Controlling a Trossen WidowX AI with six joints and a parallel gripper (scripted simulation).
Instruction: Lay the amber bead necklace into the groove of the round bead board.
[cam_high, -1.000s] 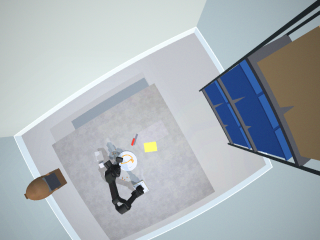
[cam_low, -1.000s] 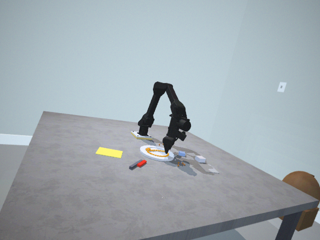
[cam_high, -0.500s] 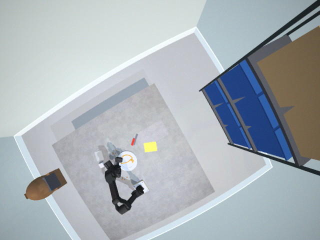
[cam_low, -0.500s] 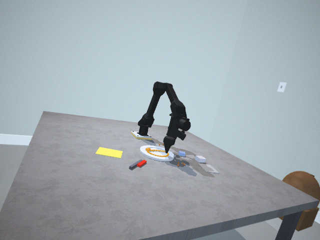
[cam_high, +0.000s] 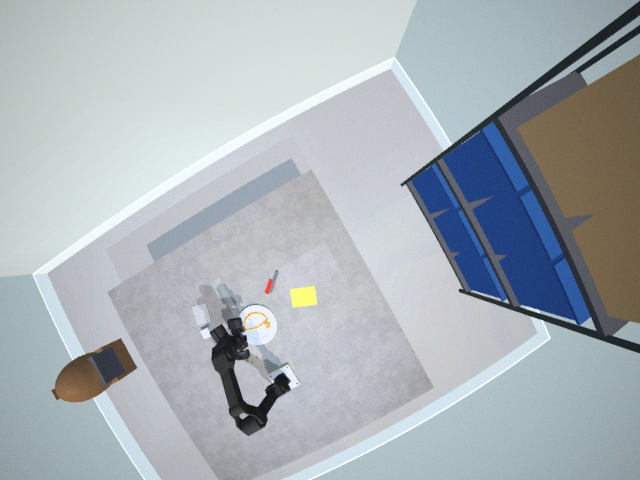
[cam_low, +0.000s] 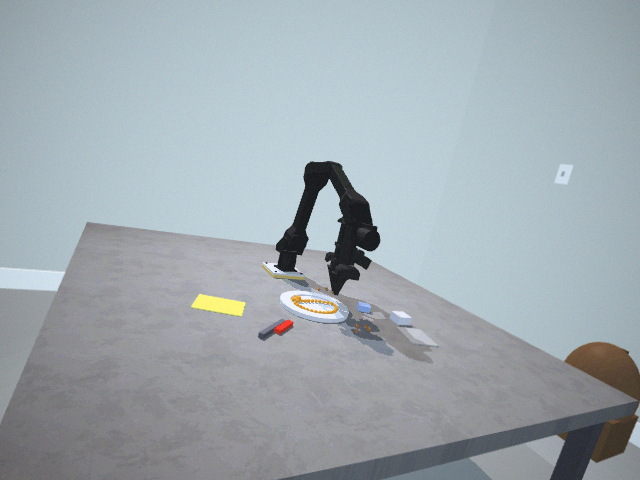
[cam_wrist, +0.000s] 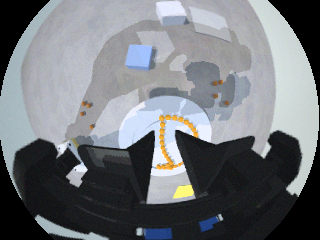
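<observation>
My gripper tip is 5 cm to the left of the round white bead board, 4 cm above it and 2 cm past it. Also, from my gripper tip: white block (18 cm to the left, 12 cm ahead, 4 cm below); blue block (12 cm to the left, 4 cm below, 2 cm ahead); grey sheet (21 cm ahead, 14 cm to the left, 5 cm below).
</observation>
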